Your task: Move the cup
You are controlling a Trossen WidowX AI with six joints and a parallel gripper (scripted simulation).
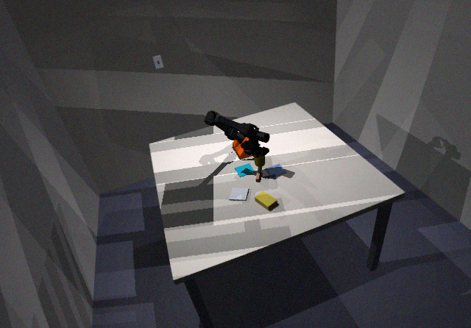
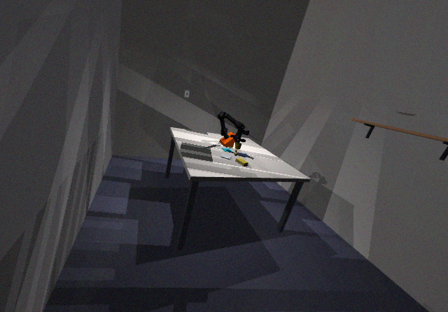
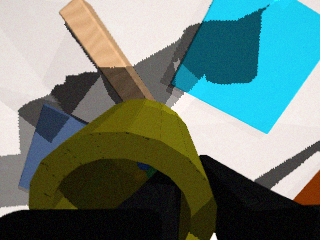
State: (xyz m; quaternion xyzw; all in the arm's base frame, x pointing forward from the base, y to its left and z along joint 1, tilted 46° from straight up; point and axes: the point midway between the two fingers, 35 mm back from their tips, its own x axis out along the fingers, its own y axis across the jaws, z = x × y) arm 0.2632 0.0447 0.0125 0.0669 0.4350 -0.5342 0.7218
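The cyan block is 90 mm below my gripper tip, 80 mm to the right of it and 20 mm behind it. The rest, counted from my gripper tip: wooden stick 80 mm below, 20 mm ahead, 10 mm to the left; then yellow cup 20 mm to the left, 20 mm ahead; then blue pad 100 mm to the left, 90 mm below, 70 mm ahead.
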